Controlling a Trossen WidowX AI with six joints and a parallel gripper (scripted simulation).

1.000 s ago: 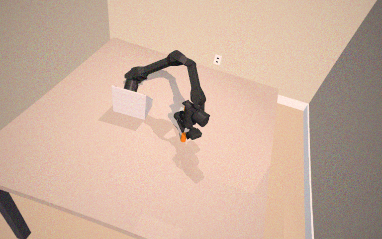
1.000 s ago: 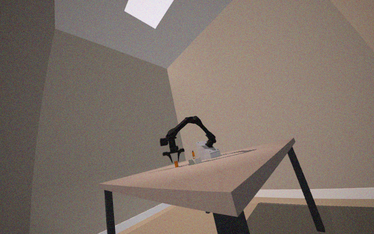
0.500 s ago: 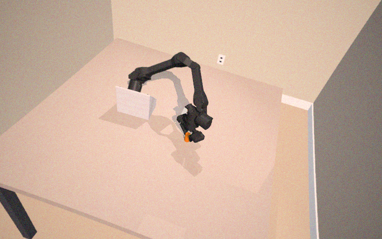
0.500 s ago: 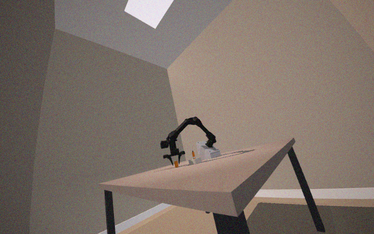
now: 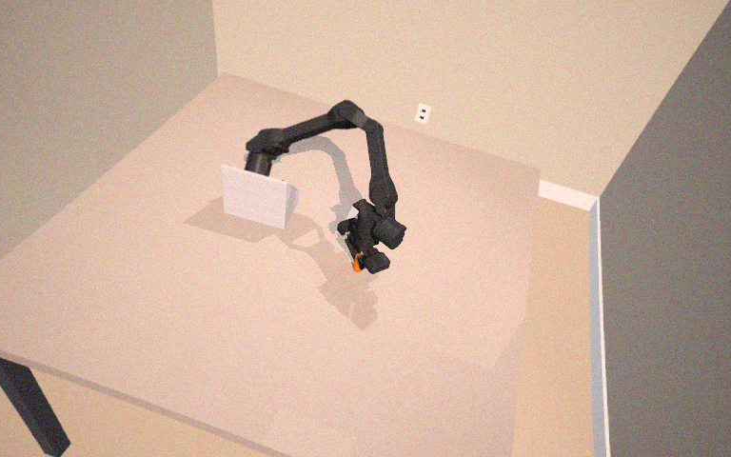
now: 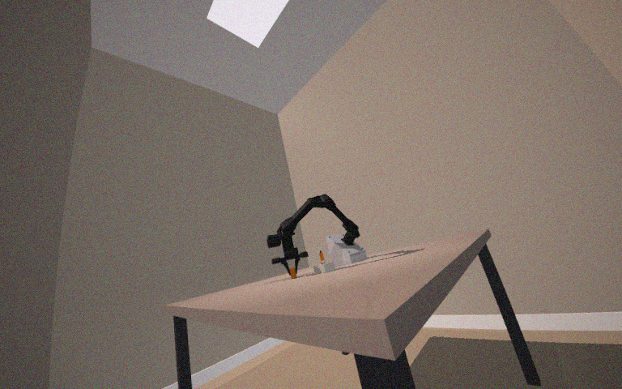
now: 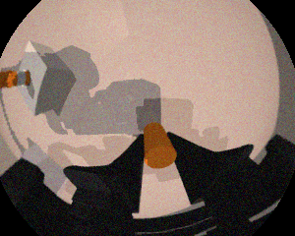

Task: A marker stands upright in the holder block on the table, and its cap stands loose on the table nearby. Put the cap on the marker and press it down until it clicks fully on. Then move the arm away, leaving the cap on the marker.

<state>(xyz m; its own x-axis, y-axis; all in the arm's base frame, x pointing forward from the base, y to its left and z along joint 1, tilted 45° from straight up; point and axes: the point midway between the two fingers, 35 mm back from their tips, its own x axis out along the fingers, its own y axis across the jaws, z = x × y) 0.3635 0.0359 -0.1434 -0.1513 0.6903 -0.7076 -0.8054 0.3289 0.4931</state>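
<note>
The holder block lies 170 mm to the left of my gripper tip and 70 mm behind it. The rest, counted from my gripper tip: orange cap: 10 mm above.
</note>
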